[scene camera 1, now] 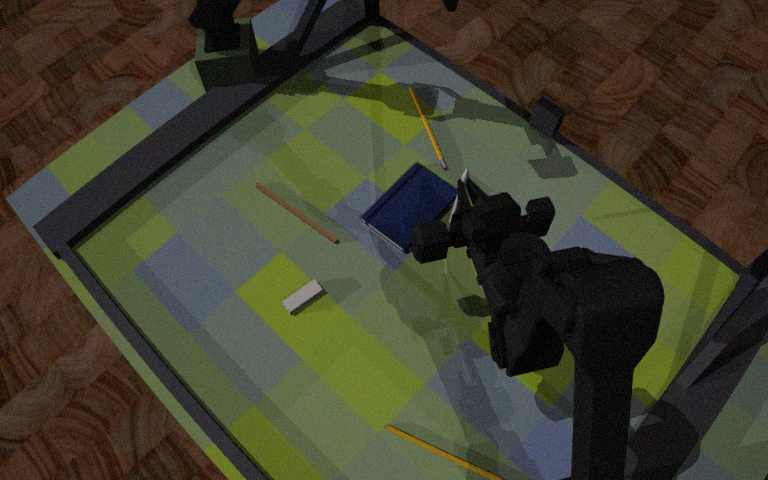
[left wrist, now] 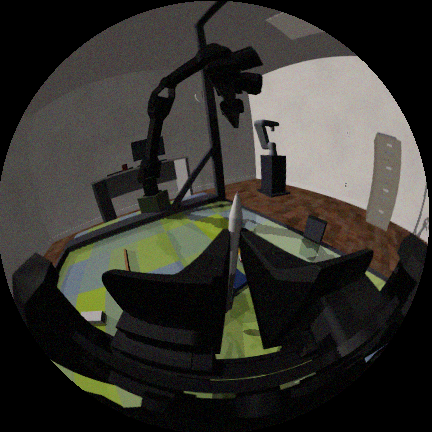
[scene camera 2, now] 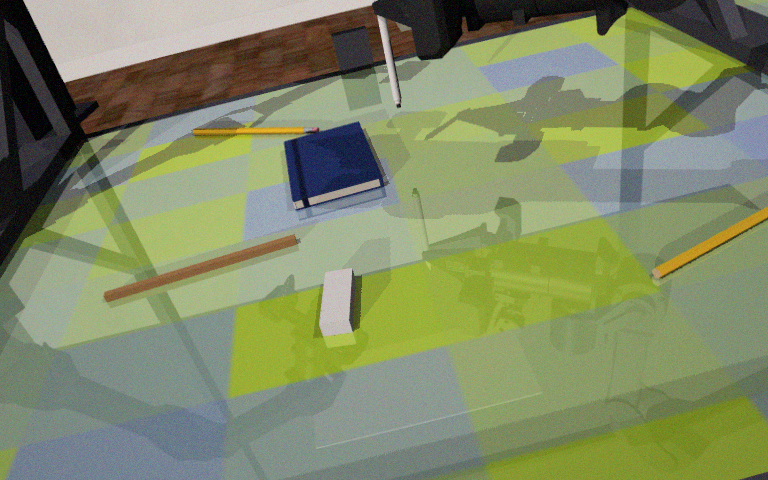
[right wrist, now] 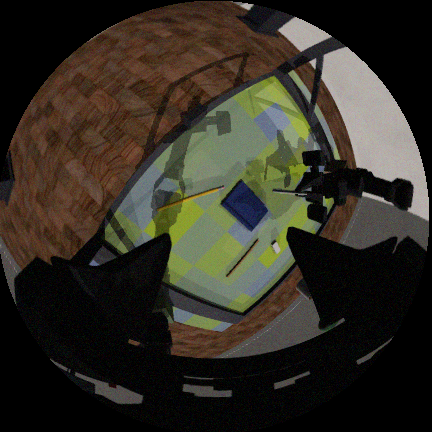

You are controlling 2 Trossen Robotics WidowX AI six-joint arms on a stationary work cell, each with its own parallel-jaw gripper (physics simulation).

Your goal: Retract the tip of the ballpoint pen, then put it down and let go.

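Frame: origin at the left arm's base, x left, y back, z up, level; metres.
Where they show: left gripper, fingertip midpoint: (scene camera 1: 462, 180) (left wrist: 233, 233) (scene camera 2: 375, 6) (right wrist: 295, 192); right gripper, fingertip midpoint: (left wrist: 234, 117) (right wrist: 230, 236); right arm's base, link origin: (scene camera 1: 222, 38) (left wrist: 151, 193) (right wrist: 155, 317).
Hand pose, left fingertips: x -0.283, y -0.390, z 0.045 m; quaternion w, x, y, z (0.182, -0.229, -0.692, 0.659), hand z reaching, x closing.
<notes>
Things, the pixels of their top centre, and the offset from my left fingertips.
- ballpoint pen, top centre: (left wrist: 226, 193) (scene camera 1: 464, 170) (right wrist: 307, 195) dy +0.003, dx +0.005, dz +0.031 m
- blue notebook, top centre: (scene camera 2: 328, 157) (scene camera 1: 411, 203) (right wrist: 247, 207) dy -0.081, dx +0.008, dz -0.137 m
- brown stick, top centre: (scene camera 2: 199, 265) (scene camera 1: 295, 211) (right wrist: 242, 259) dy -0.216, dx +0.138, dz -0.142 m
- white eraser, top centre: (scene camera 2: 336, 294) (scene camera 1: 302, 295) (left wrist: 89, 315) dy -0.101, dx +0.235, dz -0.137 m
The ballpoint pen (scene camera 1: 464, 176) (scene camera 2: 389, 62) (left wrist: 235, 215) (right wrist: 286, 192) is slim and pale, with a cone-shaped end up and a small dark lower end in scene camera 2. Whether its writing tip is out is too small to tell. My left gripper (scene camera 1: 464, 195) (left wrist: 233, 233) (right wrist: 295, 192) is shut on the pen and holds it tilted, raised above the table near the blue notebook's right side in scene camera 1. The pen's middle is hidden between the dark fingers. My right gripper (right wrist: 230, 236) (left wrist: 234, 117) is open and empty, high above the table and apart from the pen.
A blue notebook (scene camera 1: 410, 203) (scene camera 2: 334, 164) (right wrist: 245, 206) lies mid-table. A yellow pencil (scene camera 1: 427, 127) (scene camera 2: 249, 130), a brown stick (scene camera 1: 297, 213) (scene camera 2: 201, 268) and a white eraser (scene camera 1: 303, 296) (scene camera 2: 337, 302) lie around it. Another yellow pencil (scene camera 1: 436, 448) (scene camera 2: 713, 242) lies farther off. A dark frame (scene camera 1: 152, 147) edges the table.
</notes>
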